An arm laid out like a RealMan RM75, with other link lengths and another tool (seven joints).
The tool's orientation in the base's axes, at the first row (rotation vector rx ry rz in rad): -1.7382 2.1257 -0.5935
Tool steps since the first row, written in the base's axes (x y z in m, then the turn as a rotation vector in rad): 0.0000 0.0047 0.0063 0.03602 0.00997 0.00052; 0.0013 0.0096 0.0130 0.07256 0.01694 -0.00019; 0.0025 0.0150 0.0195 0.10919 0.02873 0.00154; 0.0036 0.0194 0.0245 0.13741 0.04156 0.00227
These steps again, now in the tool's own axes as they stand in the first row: -0.0046 -0.0024 -0.0059 -0.01699 -0.02891 0.01652; -0.0096 -0.0061 -0.0116 -0.03115 -0.05813 0.03467; -0.0151 -0.0096 -0.0171 -0.05004 -0.08787 0.05026; -0.0195 -0.0123 -0.0213 -0.06826 -0.10984 0.06237
